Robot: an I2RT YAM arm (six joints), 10 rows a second.
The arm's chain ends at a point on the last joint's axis. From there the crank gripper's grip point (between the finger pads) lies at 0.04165 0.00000 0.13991 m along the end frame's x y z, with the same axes.
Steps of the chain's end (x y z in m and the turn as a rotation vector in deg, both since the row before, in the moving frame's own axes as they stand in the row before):
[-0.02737 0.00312 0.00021 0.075 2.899 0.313]
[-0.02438 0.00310 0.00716 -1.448 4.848 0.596]
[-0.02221 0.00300 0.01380 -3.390 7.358 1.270]
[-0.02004 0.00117 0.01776 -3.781 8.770 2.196]
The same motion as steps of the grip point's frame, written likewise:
[-0.02035 0.00319 -0.00208 0.075 2.899 0.313]
[-0.01273 0.00708 0.00309 -1.448 4.848 0.596]
[-0.00475 0.01221 0.00705 -3.390 7.358 1.270]
[0.00058 0.01215 0.00942 -3.781 8.770 2.196]

